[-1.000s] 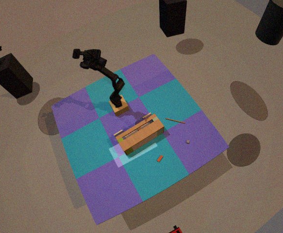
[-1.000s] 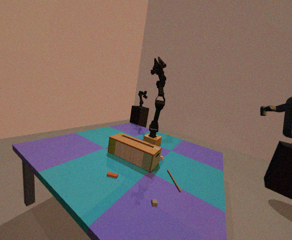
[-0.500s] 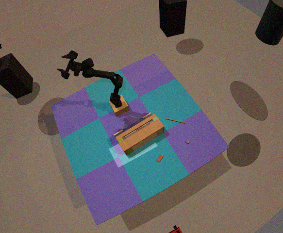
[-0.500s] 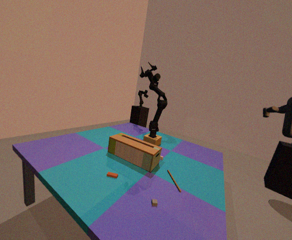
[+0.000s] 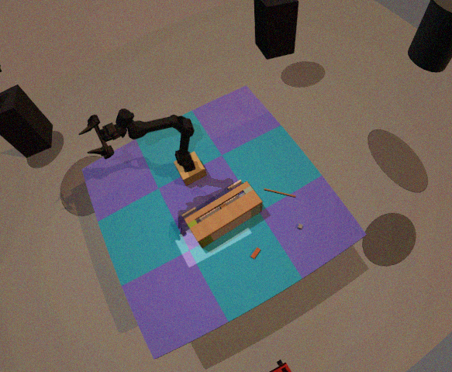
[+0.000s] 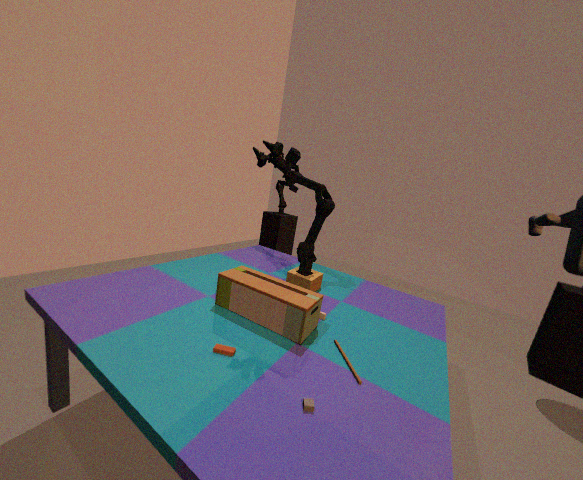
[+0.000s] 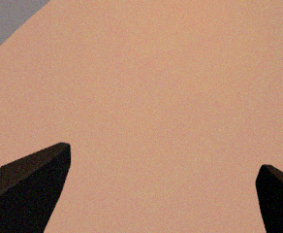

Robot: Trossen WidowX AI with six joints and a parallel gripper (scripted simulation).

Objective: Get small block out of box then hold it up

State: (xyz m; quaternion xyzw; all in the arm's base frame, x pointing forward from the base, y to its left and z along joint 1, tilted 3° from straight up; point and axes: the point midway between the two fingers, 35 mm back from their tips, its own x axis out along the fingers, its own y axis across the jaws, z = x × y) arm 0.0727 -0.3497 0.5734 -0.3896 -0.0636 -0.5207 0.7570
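Right now the brown box is 20 cm ahead of my gripper tip, 45 cm to the left of it and 62 cm below it. The rest, counted from my gripper tip: orange-red block 47 cm ahead, 54 cm to the left, 67 cm below; thin brown stick 19 cm ahead, 79 cm to the left, 67 cm below; orange-brown block 21 cm ahead, 47 cm to the left, 59 cm below.
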